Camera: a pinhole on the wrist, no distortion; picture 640 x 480 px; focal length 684.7 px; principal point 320.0 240.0 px. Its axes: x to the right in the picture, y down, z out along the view. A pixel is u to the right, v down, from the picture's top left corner.
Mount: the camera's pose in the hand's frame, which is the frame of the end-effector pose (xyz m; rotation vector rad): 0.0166 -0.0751 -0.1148 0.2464 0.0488 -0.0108
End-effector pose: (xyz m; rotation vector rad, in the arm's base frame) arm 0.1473 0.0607 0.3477 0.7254 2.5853 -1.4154
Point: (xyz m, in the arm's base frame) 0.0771 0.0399 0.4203
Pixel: 387.7 262.6
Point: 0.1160 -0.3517 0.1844
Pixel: 174.3 410.9
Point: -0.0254 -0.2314 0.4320
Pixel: 300.6 27.7
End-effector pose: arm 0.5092 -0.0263 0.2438 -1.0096 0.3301 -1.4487
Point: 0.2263 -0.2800 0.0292
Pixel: behind the camera
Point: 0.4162 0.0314 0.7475
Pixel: outside the picture
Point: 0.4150 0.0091 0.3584
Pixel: 186.3 17.9
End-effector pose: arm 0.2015 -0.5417 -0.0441 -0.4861 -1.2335 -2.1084
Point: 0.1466 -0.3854 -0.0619
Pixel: 171.1 325.2
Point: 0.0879 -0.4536 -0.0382
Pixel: 423.9 304.3
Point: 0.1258 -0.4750 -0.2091
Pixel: outside the picture
